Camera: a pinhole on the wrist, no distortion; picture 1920 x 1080 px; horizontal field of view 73.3 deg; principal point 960.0 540.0 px. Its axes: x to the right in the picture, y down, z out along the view. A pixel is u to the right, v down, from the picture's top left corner.
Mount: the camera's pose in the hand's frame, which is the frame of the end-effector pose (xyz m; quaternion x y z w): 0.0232 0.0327 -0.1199 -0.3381 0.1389 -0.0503 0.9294
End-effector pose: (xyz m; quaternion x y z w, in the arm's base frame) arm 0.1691 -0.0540 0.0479 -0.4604 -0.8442 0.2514 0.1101
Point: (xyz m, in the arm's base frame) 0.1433 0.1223 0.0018
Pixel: 1778.6 269.9
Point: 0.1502 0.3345 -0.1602
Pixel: 1730.8 773.3
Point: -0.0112 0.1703 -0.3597
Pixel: 1297.0 81.4
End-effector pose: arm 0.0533 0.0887 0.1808 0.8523 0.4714 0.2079 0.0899
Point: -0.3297 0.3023 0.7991
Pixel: behind the camera
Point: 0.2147 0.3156 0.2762
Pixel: outside the picture
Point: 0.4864 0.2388 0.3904
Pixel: 1856.5 1018.5
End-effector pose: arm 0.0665 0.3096 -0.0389 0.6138 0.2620 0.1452 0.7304
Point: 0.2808 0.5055 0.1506
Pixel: 1660.1 1021.3
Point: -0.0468 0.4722 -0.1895
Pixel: behind the camera
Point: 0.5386 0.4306 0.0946
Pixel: 1786.0 365.8
